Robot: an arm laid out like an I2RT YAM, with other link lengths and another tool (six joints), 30 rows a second.
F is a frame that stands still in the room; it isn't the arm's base.
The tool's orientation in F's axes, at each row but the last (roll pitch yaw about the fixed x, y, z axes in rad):
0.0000 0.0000 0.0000
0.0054 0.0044 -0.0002
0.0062 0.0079 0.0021
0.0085 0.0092 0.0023
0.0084 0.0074 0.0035
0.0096 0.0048 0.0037
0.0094 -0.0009 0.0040
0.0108 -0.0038 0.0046
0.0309 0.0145 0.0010
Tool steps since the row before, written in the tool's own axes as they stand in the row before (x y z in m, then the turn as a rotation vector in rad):
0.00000 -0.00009 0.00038 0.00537 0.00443 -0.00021
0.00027 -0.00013 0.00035 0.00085 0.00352 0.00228
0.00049 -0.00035 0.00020 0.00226 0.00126 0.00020
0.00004 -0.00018 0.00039 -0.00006 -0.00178 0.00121
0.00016 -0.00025 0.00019 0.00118 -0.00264 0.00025
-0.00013 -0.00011 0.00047 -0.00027 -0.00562 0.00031
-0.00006 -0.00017 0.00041 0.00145 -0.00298 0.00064
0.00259 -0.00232 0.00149 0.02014 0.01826 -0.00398
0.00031 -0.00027 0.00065 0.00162 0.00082 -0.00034
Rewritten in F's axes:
0.00000 -0.00009 0.00038 0.00537 0.00443 -0.00021
0.00027 -0.00013 0.00035 0.00086 0.00351 0.00230
0.00049 -0.00035 0.00019 0.00226 0.00126 0.00019
0.00004 -0.00018 0.00039 -0.00004 -0.00179 0.00120
0.00016 -0.00025 0.00019 0.00119 -0.00264 0.00022
-0.00013 -0.00011 0.00047 -0.00025 -0.00562 0.00026
-0.00006 -0.00017 0.00041 0.00146 -0.00298 0.00061
0.00260 -0.00232 0.00147 0.02007 0.01839 -0.00371
0.00032 -0.00029 0.00064 0.00161 0.00083 -0.00034

